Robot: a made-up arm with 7 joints. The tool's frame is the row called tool.
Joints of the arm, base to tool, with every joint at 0 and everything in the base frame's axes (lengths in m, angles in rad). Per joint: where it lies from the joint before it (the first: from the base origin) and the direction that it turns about. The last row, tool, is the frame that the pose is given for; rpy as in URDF.
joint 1: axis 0 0 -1 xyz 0 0 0.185
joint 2: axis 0 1 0 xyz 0 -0.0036 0.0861
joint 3: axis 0 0 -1 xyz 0 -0.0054 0.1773
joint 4: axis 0 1 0 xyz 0 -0.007 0.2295
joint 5: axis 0 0 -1 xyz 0 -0.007 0.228
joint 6: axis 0 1 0 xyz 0 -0.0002 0.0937
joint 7: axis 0 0 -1 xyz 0 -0.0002 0.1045
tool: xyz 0 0 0 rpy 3.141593 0 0
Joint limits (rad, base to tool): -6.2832..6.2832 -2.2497..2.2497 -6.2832..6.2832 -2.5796..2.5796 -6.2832..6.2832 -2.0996..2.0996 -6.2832..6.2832
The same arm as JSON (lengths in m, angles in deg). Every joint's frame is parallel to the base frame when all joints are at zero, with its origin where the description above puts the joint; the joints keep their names.
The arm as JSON. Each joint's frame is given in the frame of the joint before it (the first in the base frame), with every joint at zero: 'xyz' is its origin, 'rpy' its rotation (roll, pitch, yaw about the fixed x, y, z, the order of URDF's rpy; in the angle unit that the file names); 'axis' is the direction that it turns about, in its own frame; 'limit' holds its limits. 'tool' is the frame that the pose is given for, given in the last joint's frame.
{"units": {"length": "m", "angle": "deg"}, "joints": [{"name": "joint 1", "type": "revolute", "origin": {"xyz": [0.0, 0.0, 0.185], "rpy": [0.0, 0.0, 0.0]}, "axis": [0.0, 0.0, -1.0], "limit": {"lower": -360.0, "upper": 360.0}}, {"name": "joint 2", "type": "revolute", "origin": {"xyz": [0.0, -0.0036, 0.0861], "rpy": [0.0, 0.0, 0.0]}, "axis": [0.0, 1.0, 0.0], "limit": {"lower": -128.9, "upper": 128.9}}, {"name": "joint 3", "type": "revolute", "origin": {"xyz": [0.0, -0.0054, 0.1773], "rpy": [0.0, 0.0, 0.0]}, "axis": [0.0, 0.0, -1.0], "limit": {"lower": -360.0, "upper": 360.0}}, {"name": "joint 4", "type": "revolute", "origin": {"xyz": [0.0, -0.007, 0.2295], "rpy": [0.0, 0.0, 0.0]}, "axis": [0.0, 1.0, 0.0], "limit": {"lower": -147.8, "upper": 147.8}}, {"name": "joint 5", "type": "revolute", "origin": {"xyz": [0.0, -0.007, 0.228], "rpy": [0.0, 0.0, 0.0]}, "axis": [0.0, 0.0, -1.0], "limit": {"lower": -360.0, "upper": 360.0}}, {"name": "joint 6", "type": "revolute", "origin": {"xyz": [0.0, -0.0002, 0.0937], "rpy": [0.0, 0.0, 0.0]}, "axis": [0.0, 1.0, 0.0], "limit": {"lower": -120.3, "upper": 120.3}}, {"name": "joint 7", "type": "revolute", "origin": {"xyz": [0.0, -0.0002, 0.1045], "rpy": [0.0, 0.0, 0.0]}, "axis": [0.0, 0.0, -1.0], "limit": {"lower": -360.0, "upper": 360.0}}], "tool": {"origin": {"xyz": [0.0, 0.0, 0.0], "rpy": [-180.0, 0.0, 0.0]}}}
